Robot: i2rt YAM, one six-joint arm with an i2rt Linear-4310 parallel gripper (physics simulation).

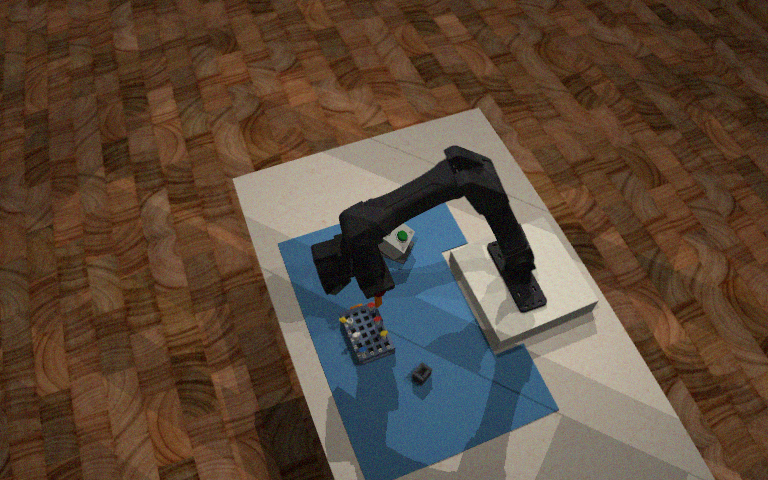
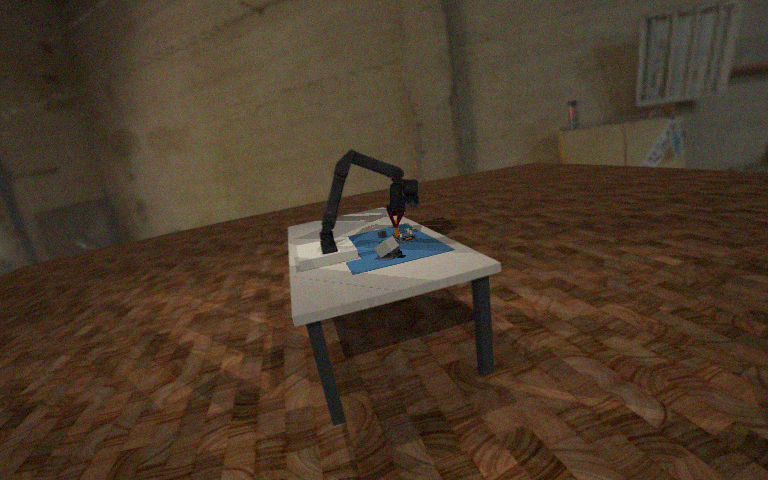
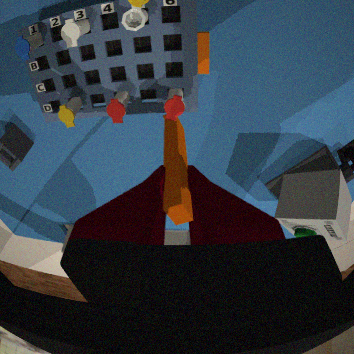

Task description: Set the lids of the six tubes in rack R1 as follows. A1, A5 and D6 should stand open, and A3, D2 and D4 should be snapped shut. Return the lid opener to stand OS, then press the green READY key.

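Places are measured from the arm's base along level axes (x left, y back, z up), in centimetres.
Pixels of known places: gripper, between the fingertips: (image 1: 379, 293) (image 2: 395, 227) (image 3: 176, 174); arm's base, origin of its link: (image 1: 516, 274) (image 2: 328, 247).
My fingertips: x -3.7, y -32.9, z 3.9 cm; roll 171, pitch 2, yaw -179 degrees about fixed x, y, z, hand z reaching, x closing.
For each thing: its top centre in the pictures, then the offset to it from my fingertips. "spot": a spot on its surface instead. Level surfaces: height alone.
- orange lid opener, centre of its top: (image 3: 171, 215) (image 1: 377, 287) dz +3.2, dx +0.1, dy -0.6 cm
- red D6 lid, centre of its top: (image 3: 173, 107) dz -3.7, dx +0.3, dy -2.3 cm
- rack R1, centre of its top: (image 3: 92, 68) (image 1: 364, 324) (image 2: 404, 228) dz -2.8, dx +4.9, dy -5.4 cm
- A5 tube mouth, a spot on its surface: (image 3: 135, 19) spot: dz -4.4, dx +2.6, dy -7.8 cm
- blue A1 lid, centre of its top: (image 3: 21, 47) dz -3.7, dx +10.3, dy -7.5 cm
- white A3 lid, centre of its top: (image 3: 69, 31) dz -3.7, dx +6.4, dy -7.7 cm
- yellow D2 lid, centre of its top: (image 3: 65, 115) dz -3.7, dx +8.0, dy -1.8 cm
- grey box, a spot on its surface: (image 2: 387, 247) spot: dz -3.2, dx -20.0, dy +9.2 cm
- small dark hollow holder, centre of its top: (image 3: 5, 156) (image 1: 422, 371) dz -5.3, dx +18.7, dy +3.5 cm
- blue mat, height of its surface: dz -8.5 cm
- orange piece, a spot on its surface: (image 3: 203, 52) spot: dz -6.1, dx -1.5, dy -5.3 cm
My gripper (image 2: 396, 226) (image 3: 176, 174) is shut on the orange lid opener (image 1: 378, 300) (image 3: 175, 160). Its tip is close to the red D6 lid (image 3: 174, 107); contact cannot be told. In rack R1 (image 1: 378, 357) (image 3: 190, 55), the A5 tube mouth (image 3: 135, 19) is uncovered, its yellow lid (image 3: 139, 2) tipped back. The blue A1 lid (image 3: 23, 46), white A3 lid (image 3: 71, 32), yellow D2 lid (image 3: 66, 116), red D4 lid and D6 lid lie over their tubes; whether they are snapped is unclear. The green READY key (image 1: 402, 235) (image 3: 305, 233) is on a grey box (image 2: 387, 247).
A small dark hollow holder (image 1: 421, 373) (image 3: 15, 142), possibly stand OS, sits on the blue mat (image 1: 464, 418). An orange piece (image 3: 203, 52) is at the rack's column-6 side. The arm's white base block (image 1: 549, 254) stands beside the mat.
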